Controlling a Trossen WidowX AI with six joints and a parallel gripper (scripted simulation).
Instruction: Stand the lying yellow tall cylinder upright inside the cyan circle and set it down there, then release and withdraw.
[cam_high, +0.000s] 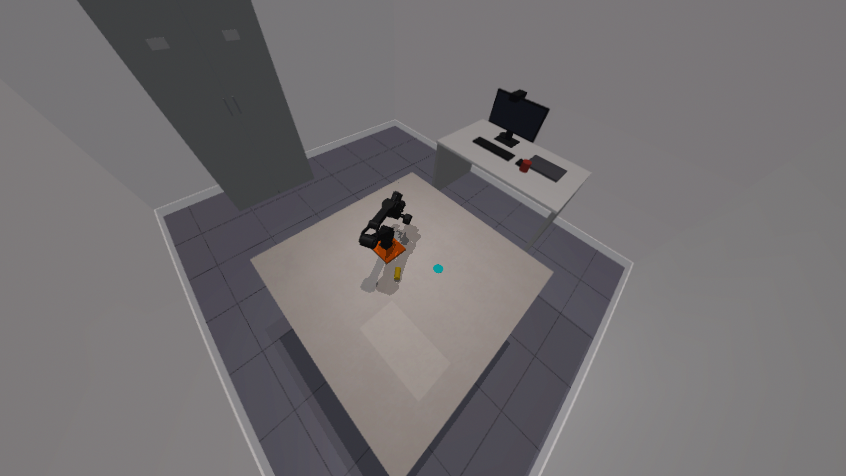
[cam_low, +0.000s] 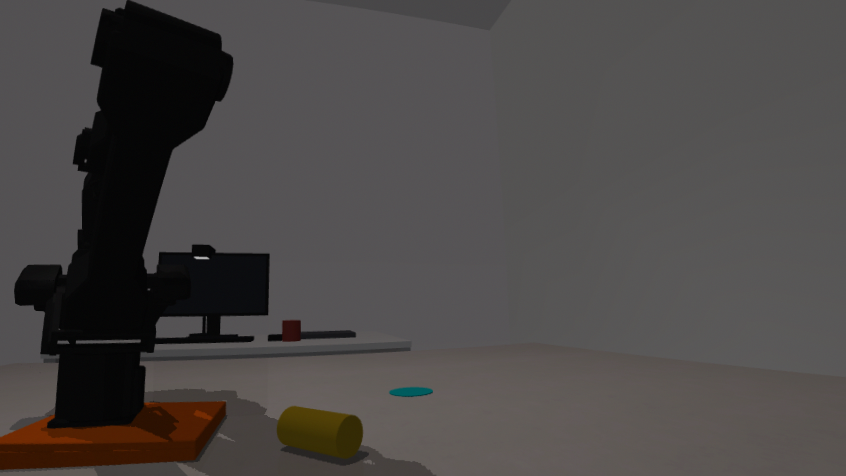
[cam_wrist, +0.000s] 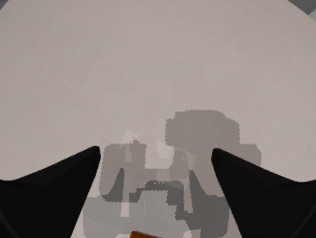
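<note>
The yellow tall cylinder lies 210 mm ahead of my gripper tip, 300 mm to the right of it and 60 mm below it. From my gripper tip the other things lie so: cyan circle 380 mm ahead, 120 mm to the right, 80 mm below.
</note>
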